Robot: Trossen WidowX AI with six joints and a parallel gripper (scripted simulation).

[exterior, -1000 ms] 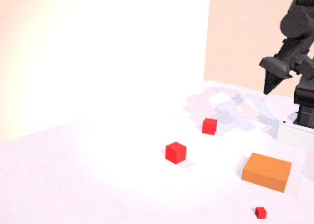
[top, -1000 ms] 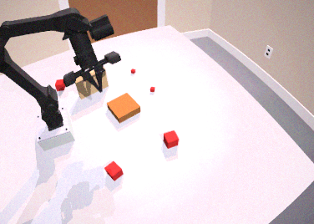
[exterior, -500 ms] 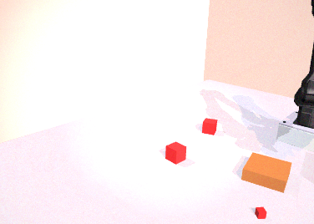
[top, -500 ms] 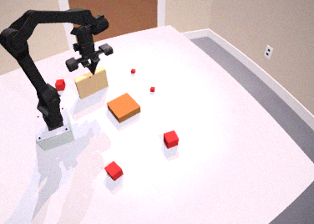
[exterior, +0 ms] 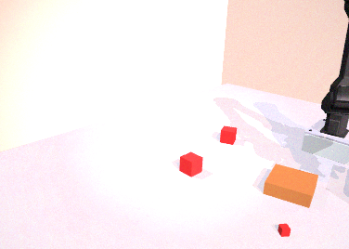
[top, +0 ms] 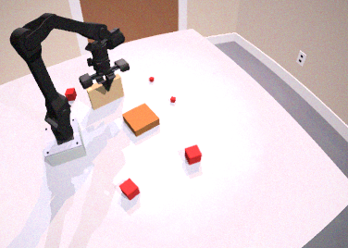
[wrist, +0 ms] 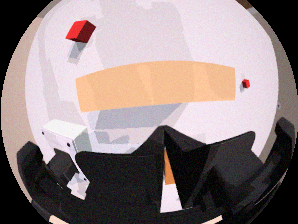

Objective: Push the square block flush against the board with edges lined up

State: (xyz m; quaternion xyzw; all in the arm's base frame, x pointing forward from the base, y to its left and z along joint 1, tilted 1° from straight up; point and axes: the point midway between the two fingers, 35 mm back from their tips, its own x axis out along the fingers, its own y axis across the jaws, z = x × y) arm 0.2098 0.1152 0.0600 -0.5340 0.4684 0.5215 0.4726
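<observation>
Right now the board is 4 cm to the left of my gripper tip and 3 cm below it. The rest, counted from my gripper tip: orange square block (14 cm to the right, 7 cm below, 7 cm ahead).
</observation>
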